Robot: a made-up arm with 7 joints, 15 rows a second.
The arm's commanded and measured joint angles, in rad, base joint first. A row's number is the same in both.
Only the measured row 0 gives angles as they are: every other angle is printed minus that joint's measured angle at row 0.
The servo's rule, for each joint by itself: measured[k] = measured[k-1] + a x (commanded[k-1-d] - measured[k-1]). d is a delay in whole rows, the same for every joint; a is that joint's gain. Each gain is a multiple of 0.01, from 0.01 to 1. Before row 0 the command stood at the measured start. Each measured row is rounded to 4 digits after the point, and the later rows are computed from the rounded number. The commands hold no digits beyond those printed.
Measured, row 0:
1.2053, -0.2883, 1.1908, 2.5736, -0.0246, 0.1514, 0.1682
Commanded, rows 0 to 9:
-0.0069, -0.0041, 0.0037, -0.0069, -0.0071, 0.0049, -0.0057
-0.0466, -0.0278, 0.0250, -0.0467, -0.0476, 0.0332, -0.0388
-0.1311, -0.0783, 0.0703, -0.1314, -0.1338, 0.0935, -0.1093
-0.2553, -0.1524, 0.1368, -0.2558, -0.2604, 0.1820, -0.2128
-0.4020, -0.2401, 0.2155, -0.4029, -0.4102, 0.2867, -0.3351
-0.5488, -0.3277, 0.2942, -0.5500, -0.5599, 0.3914, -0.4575
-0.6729, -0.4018, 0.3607, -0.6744, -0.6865, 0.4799, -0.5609
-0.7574, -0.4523, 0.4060, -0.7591, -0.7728, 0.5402, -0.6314
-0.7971, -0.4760, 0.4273, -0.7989, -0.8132, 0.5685, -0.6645
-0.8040, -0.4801, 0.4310, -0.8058, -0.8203, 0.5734, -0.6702
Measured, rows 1 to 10:
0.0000, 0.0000, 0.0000, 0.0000, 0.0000, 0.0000, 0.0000
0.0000, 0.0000, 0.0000, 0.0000, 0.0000, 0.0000, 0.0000
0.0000, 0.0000, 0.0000, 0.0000, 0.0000, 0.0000, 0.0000
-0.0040, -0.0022, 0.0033, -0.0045, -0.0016, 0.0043, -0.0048
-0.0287, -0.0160, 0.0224, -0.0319, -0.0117, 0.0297, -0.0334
-0.0881, -0.0496, 0.0646, -0.0966, -0.0386, 0.0858, -0.0972
-0.1851, -0.1051, 0.1281, -0.2001, -0.0874, 0.1705, -0.1943
-0.3109, -0.1780, 0.2050, -0.3319, -0.1584, 0.2728, -0.3126
-0.4489, -0.2588, 0.2835, -0.4737, -0.2467, 0.3772, -0.4343
-0.5788, -0.3360, 0.3514, -0.6042, -0.3435, 0.4676, -0.5406
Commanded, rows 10 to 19:
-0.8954, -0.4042, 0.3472, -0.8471, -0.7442, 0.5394, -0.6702
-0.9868, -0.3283, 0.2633, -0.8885, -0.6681, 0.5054, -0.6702
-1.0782, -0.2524, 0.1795, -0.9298, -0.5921, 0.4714, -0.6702
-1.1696, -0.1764, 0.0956, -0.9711, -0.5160, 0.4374, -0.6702
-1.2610, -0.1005, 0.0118, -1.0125, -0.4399, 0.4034, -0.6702
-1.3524, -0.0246, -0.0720, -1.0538, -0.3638, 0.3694, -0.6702
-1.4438, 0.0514, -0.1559, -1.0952, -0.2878, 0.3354, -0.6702
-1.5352, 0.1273, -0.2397, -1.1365, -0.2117, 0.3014, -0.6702
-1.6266, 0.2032, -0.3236, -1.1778, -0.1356, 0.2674, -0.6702
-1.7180, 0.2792, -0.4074, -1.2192, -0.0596, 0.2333, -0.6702
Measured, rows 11 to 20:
-0.6824, -0.3988, 0.3994, -0.7049, -0.4379, 0.5315, -0.6169
-0.7489, -0.4405, 0.4240, -0.7660, -0.5205, 0.5641, -0.6569
-0.7809, -0.4619, 0.4302, -0.7919, -0.5865, 0.5723, -0.6681
-0.8473, -0.4307, 0.3572, -0.8278, -0.6212, 0.5433, -0.6699
-0.9282, -0.3754, 0.2746, -0.8673, -0.6315, 0.5099, -0.6702
-1.0152, -0.3090, 0.1909, -0.9079, -0.6228, 0.4760, -0.6702
-1.1048, -0.2374, 0.1070, -0.9490, -0.5993, 0.4420, -0.6702
-1.1954, -0.1635, 0.0232, -0.9903, -0.5642, 0.4080, -0.6702
-1.2865, -0.0885, -0.0606, -1.0316, -0.5201, 0.3740, -0.6702
-1.3777, -0.0130, -0.1445, -1.0729, -0.4690, 0.3400, -0.6702

